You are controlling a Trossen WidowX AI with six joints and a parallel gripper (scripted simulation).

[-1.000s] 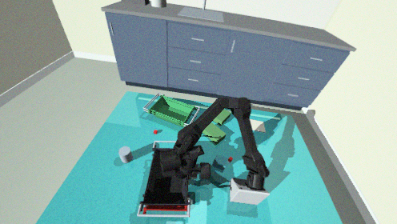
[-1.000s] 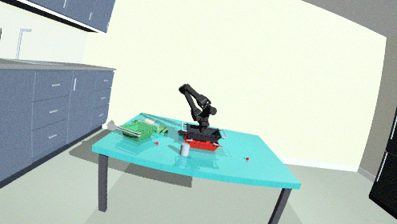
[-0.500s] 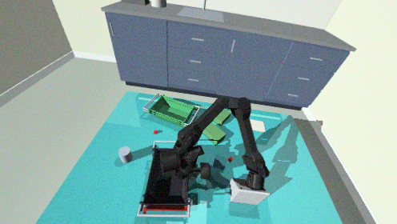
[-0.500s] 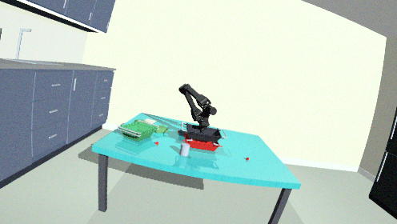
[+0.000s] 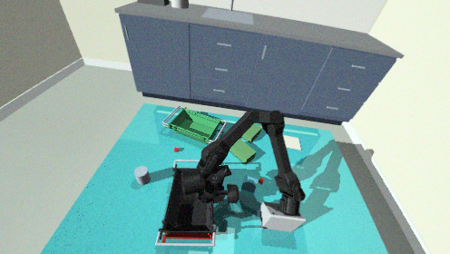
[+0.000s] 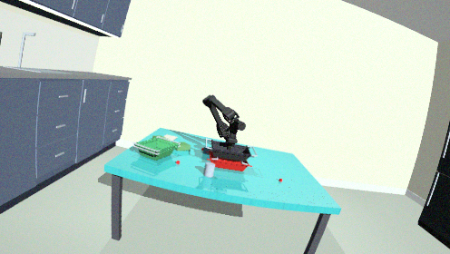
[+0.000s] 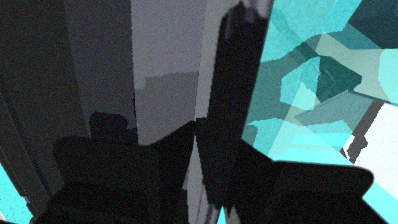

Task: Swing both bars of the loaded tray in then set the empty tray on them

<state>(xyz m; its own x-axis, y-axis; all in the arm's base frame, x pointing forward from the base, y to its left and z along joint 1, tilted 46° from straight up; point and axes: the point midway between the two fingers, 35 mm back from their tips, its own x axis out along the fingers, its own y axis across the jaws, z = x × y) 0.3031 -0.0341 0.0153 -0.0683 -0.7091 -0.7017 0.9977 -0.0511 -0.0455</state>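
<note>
My gripper tip is 7 cm short of the black tray and 3 cm below it. Also, from my gripper tip: light blue block: 18 cm behind, 12 cm to the right, 6 cm below; white flat plate: 46 cm behind, 43 cm to the right, 8 cm below.
</note>
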